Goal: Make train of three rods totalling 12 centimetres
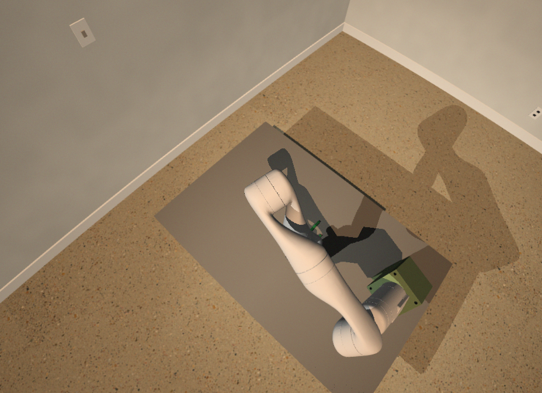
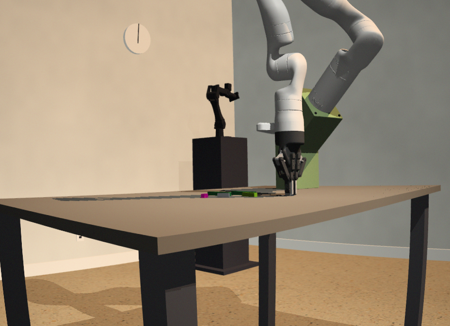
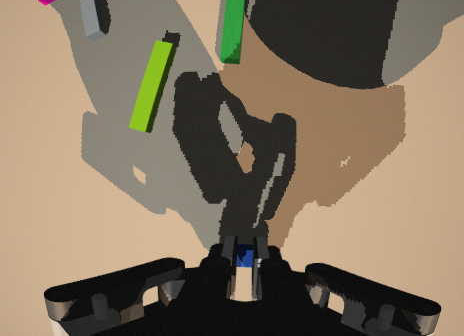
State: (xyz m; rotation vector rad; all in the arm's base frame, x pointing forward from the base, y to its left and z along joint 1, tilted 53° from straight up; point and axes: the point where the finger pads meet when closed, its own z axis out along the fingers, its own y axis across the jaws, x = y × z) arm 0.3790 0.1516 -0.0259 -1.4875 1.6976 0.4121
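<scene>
The blue rod lies 1 cm below my hand. Round my hand: lime rod: 6 cm ahead, 9 cm to the right, 2 cm below; green rod: 6 cm ahead, 19 cm to the right, 2 cm below; grey rod: 10 cm ahead, 13 cm to the right, 2 cm below.
</scene>
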